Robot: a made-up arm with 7 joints. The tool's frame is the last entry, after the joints.
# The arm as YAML. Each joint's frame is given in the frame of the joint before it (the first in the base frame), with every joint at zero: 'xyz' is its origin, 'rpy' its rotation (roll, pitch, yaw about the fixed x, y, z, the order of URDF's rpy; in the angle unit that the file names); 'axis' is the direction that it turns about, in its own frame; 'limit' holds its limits. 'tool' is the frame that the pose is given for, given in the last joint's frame.
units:
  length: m
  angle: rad
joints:
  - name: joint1
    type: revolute
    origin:
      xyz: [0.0, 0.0, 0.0]
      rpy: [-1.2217, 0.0, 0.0]
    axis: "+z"
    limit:
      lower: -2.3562
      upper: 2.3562
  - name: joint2
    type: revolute
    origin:
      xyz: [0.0, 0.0, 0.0]
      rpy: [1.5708, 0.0, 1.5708]
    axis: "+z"
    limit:
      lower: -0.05
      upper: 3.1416
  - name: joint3
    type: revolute
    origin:
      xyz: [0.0, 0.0, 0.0]
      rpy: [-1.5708, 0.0, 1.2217]
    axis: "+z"
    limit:
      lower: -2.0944
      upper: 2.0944
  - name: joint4
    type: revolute
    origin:
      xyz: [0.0, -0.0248, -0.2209]
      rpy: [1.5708, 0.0, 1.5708]
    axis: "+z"
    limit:
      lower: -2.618
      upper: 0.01
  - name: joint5
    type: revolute
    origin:
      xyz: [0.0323, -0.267, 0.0]
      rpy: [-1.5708, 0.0, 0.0]
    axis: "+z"
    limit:
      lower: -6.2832
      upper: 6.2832
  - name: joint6
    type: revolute
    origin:
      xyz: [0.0, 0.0, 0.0]
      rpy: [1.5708, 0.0, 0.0]
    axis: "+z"
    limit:
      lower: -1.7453
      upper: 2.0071
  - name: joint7
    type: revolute
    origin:
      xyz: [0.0, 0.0, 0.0]
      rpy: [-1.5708, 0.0, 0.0]
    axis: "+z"
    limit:
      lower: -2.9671
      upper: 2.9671
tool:
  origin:
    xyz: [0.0, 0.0, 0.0]
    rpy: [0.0, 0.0, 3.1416]
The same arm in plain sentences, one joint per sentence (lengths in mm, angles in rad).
The arm has seven revolute joints in a row. What follows holds with every joint at zero, and every direction is one of the base frame's.
Joint 1 sits at the same point as the base frame's origin and rotates about the direction (0, 0.9397, 0.342), from -2.3562 to 2.3562 rad.
Joint 2 sits at the same point as joint 1 and rotates about +x, from -0.05 to 3.1416 rad.
Joint 3 sits at the same point as joint 2 and rotates about +z, from -2.0944 to 2.0944 rad.
Joint 4 sits 24.8 mm along +x and 220.9 mm along -z from joint 3 and rotates about +y, from -2.618 to 0.01 rad.
Joint 5 sits 32.3 mm along -x and 267 mm along -z from joint 4 and rotates about +z, from -6.2832 to 6.2832 rad.
Joint 6 sits at the same point as joint 5 and rotates about +y, from -1.7453 to 2.0071 rad.
Joint 7 sits at the same point as joint 6 and rotates about +z, from -2.9671 to 2.9671 rad.
The tool frame, which is the frame that the pose is given for, sits at the same point as joint 7; its axes are the base frame's turned by roll 0, pitch 0 and yaw 0 rad (as in URDF: about the fixed x, then y, then z).

